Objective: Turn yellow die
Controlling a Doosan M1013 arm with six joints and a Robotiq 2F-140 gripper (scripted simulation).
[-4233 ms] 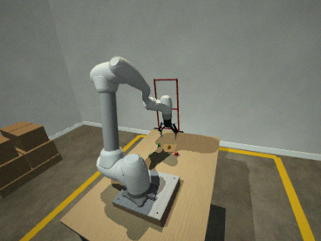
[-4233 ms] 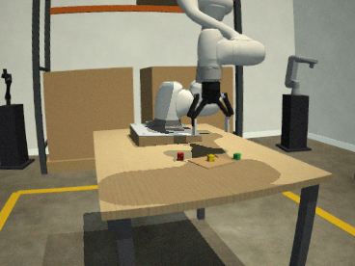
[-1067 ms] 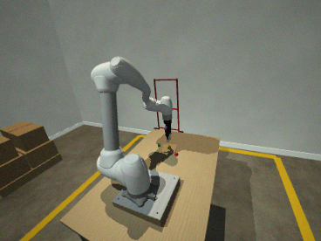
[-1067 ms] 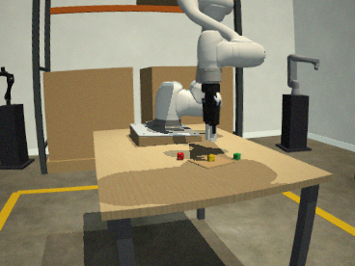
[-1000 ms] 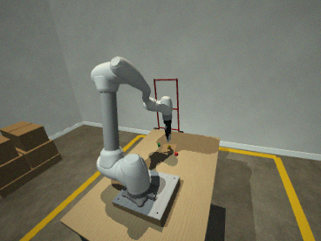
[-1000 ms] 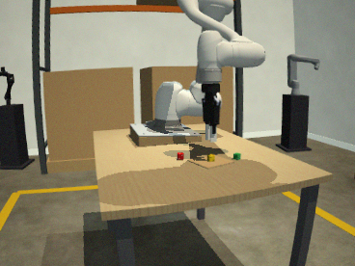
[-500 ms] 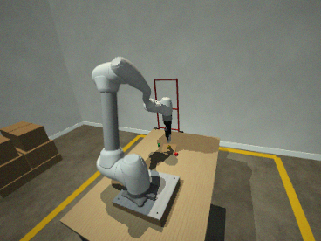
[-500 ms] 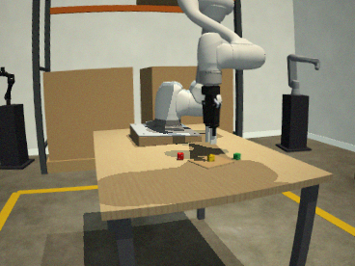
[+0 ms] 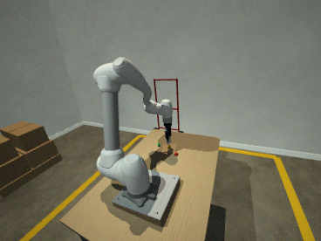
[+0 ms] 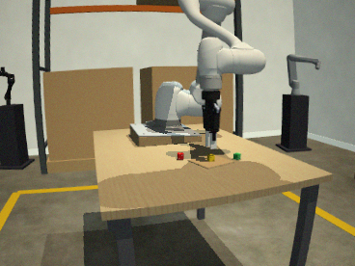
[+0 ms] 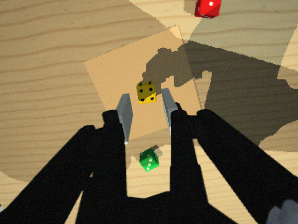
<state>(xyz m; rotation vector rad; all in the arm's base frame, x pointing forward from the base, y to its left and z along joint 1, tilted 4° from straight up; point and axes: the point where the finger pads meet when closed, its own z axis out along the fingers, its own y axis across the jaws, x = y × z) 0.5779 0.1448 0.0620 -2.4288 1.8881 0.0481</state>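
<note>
The yellow die lies 80 mm below my hand. Also, from my hand: green die: 120 mm to the left, 80 mm below, 20 mm behind; then tan mat: 90 mm below; then red die: 120 mm to the right, 80 mm below, 60 mm behind.
</note>
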